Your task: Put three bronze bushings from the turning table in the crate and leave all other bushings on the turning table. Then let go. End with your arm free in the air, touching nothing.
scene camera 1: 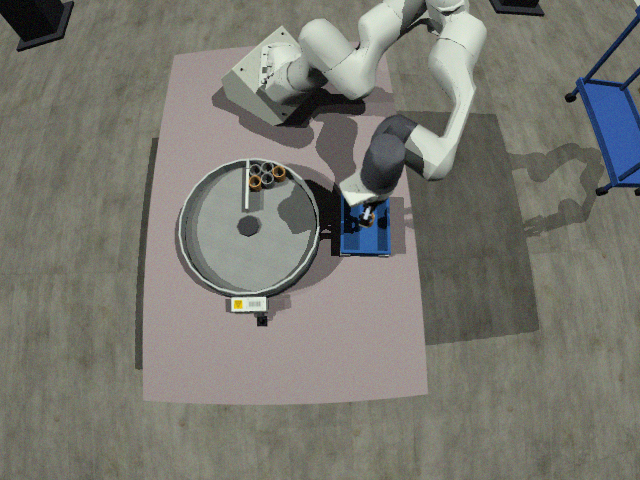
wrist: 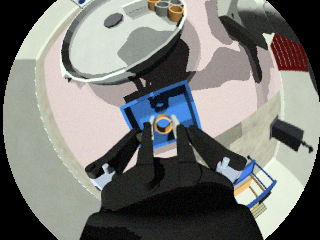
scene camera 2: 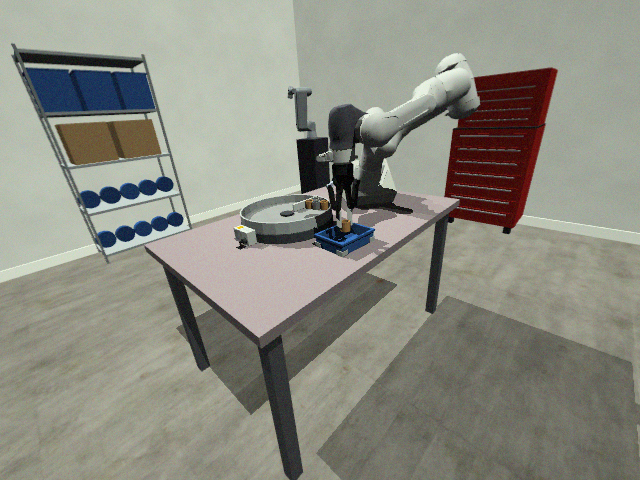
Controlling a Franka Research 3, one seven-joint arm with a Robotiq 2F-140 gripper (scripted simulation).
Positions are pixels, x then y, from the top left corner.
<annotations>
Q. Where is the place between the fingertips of my gripper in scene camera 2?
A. At 344, 225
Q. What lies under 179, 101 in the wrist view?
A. A blue crate.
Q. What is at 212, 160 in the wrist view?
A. My gripper.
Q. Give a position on a blue crate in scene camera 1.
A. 355, 239
</annotations>
